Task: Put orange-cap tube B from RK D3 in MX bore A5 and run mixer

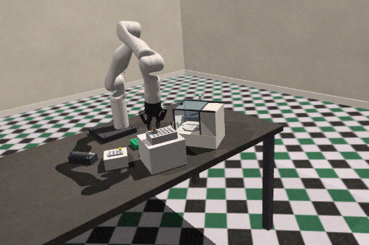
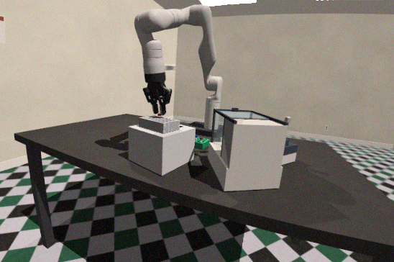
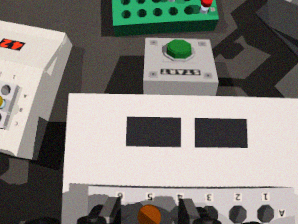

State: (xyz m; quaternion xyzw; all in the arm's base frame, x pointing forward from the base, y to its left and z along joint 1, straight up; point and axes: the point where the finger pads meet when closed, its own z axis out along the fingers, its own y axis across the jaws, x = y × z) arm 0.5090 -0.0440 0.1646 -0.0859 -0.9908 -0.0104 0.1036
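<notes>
Now: the grey shaking block 30 mm ahead of my hand, 20 mm to the left of it and 50 mm below it. From my hand the other things lie so: dry block: 150 mm behind, 150 mm to the right, 170 mm below; then START key: 150 mm behind, 50 mm to the left, 130 mm below; then blue-capped tube: 230 mm behind, 60 mm to the left, 170 mm below.
</notes>
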